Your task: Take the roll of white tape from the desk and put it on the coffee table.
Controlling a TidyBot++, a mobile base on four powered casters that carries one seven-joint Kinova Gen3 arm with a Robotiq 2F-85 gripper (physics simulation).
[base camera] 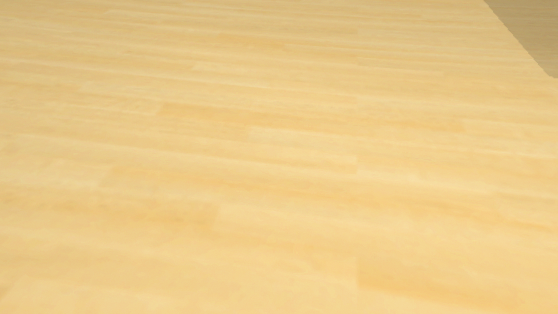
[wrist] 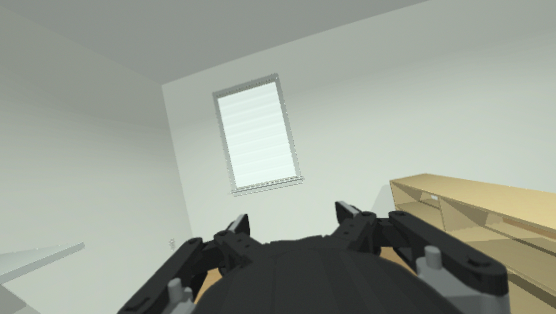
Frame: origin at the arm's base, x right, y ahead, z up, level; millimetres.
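Where they show: gripper, fingertip midpoint: (wrist: 292,217).
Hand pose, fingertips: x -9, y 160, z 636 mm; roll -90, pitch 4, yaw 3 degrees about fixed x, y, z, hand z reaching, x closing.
After its pixels a point has its place.
My gripper (wrist: 292,217) @[x -9, y 160, z 636 mm] is open in the wrist view, with its two black fingers wide apart and no object between them. It points towards a pale wall. The roll of white tape does not show in either view. I see no surface that I can tell to be the desk or the coffee table.
A light wooden shelf unit (wrist: 475,192) @[x 1106, y 1049, z 213 mm] stands at the right in the wrist view. A window (wrist: 257,135) @[x -330, y 1907, z 1034 mm] is in the wall ahead. A pale, thin-edged slab (wrist: 47,261) @[x -818, y 410, z 537 mm] juts in at the lower left. The base camera shows wooden floor (base camera: 275,160) @[x -36, y 495, z -397 mm] with a shadow at the upper right.
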